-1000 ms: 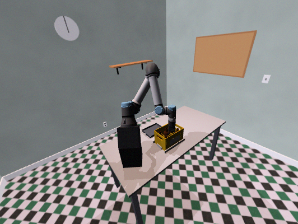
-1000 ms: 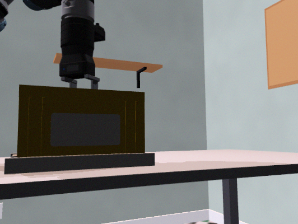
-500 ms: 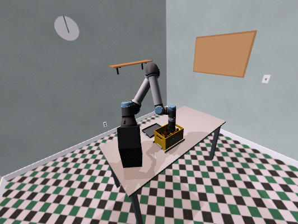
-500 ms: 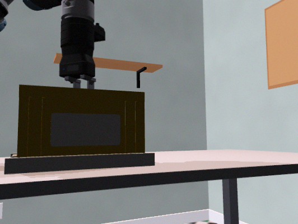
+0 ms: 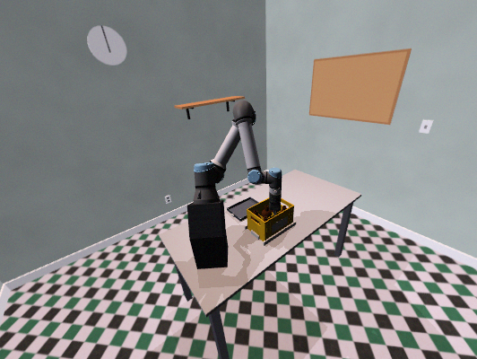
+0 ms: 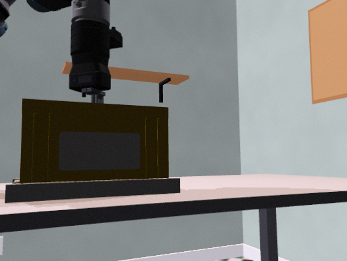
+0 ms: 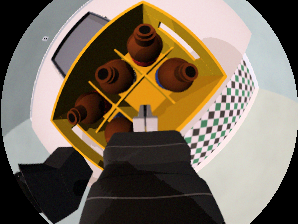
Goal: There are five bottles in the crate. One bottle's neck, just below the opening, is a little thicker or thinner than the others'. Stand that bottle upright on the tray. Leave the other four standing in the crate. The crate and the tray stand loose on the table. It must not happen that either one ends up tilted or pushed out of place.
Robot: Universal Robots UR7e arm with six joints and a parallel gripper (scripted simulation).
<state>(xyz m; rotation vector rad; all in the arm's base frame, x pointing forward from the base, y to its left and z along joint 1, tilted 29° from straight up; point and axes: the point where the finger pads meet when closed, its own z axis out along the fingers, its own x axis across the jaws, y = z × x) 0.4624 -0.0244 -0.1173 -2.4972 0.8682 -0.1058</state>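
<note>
My gripper is now 80 mm above the crate, 40 mm to the right of it and 10 mm past it. The rest, counted from my hand: dark tray 320 mm to the left, 150 mm below, 60 mm behind; brown bottle 100 mm to the left, 80 mm ahead, 70 mm below.
</note>
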